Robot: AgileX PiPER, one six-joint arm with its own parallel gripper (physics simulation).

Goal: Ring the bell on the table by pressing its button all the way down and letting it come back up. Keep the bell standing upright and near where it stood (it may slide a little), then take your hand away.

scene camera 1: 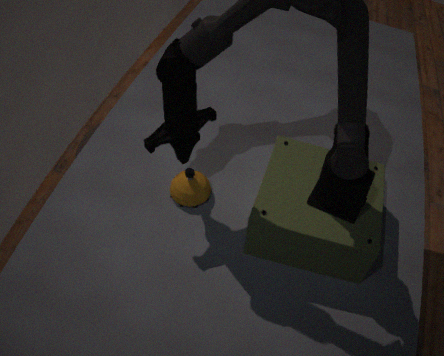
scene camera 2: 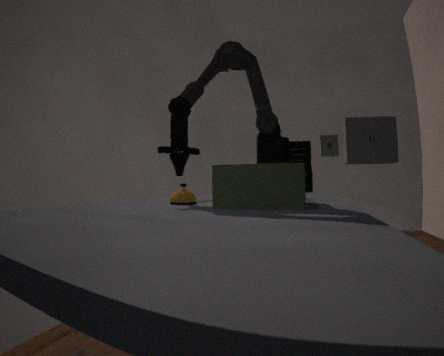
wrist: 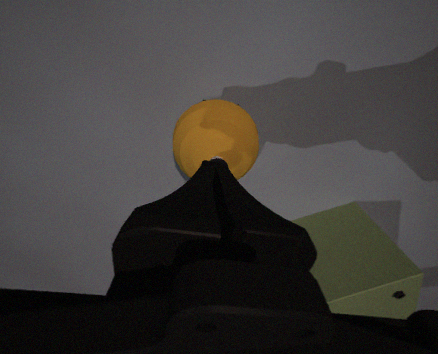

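The yellow dome bell (scene camera 1: 190, 190) (scene camera 2: 183, 197) (wrist: 216, 130) stands upright on the grey table. Its dark button (scene camera 1: 189, 172) (scene camera 2: 183, 185) is up on top of the dome, with a bit of stem showing under it in scene camera 2. My gripper (scene camera 1: 185, 162) (scene camera 2: 179, 175) (wrist: 211, 176) is shut and points straight down, with nothing between its fingers. Its tips are a short way above the button and apart from it, slightly to the left in scene camera 2. In the wrist view the fingertips cover the near part of the bell and hide the button.
A green block (scene camera 1: 300, 195) (scene camera 2: 258, 186) (wrist: 355, 255) under the arm's base stands to the right of the bell. The table (scene camera 1: 100, 280) (scene camera 2: 225, 270) has a wooden edge strip (scene camera 1: 95, 117) at the left in scene camera 1. Shadows of the arm lie across the table.
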